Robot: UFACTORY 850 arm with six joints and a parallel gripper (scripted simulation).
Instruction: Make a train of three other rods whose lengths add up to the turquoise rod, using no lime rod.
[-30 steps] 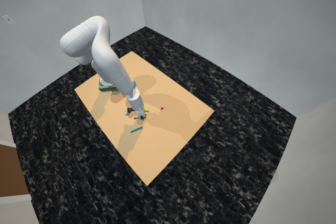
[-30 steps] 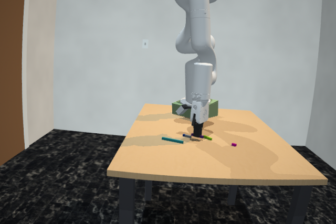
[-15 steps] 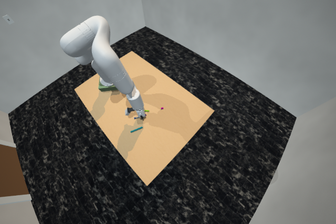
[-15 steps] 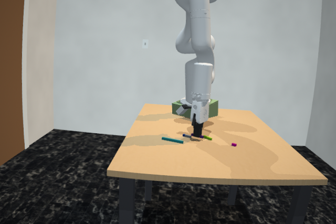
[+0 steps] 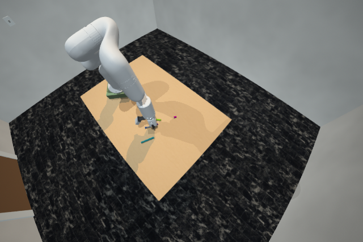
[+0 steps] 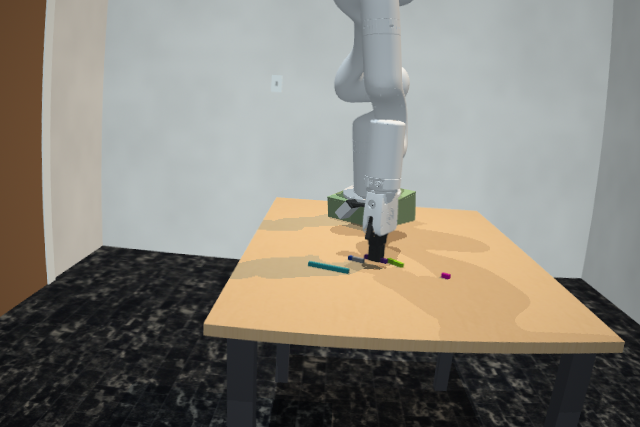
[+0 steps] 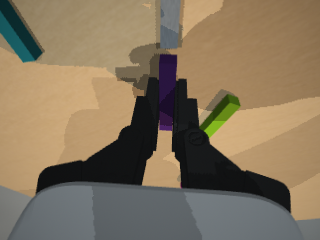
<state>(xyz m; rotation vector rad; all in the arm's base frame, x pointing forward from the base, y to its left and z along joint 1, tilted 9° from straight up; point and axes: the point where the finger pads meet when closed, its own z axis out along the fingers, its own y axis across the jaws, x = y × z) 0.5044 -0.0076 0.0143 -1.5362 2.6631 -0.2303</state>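
My hand is 20 mm past the grey rod, 40 mm to the left of it and 30 mm above it. From my hand the other things lie so: purple rod: 20 mm below; lime rod: 20 mm behind, 50 mm to the left, 30 mm below; blue rod: 40 mm behind, 60 mm to the right, 30 mm below.
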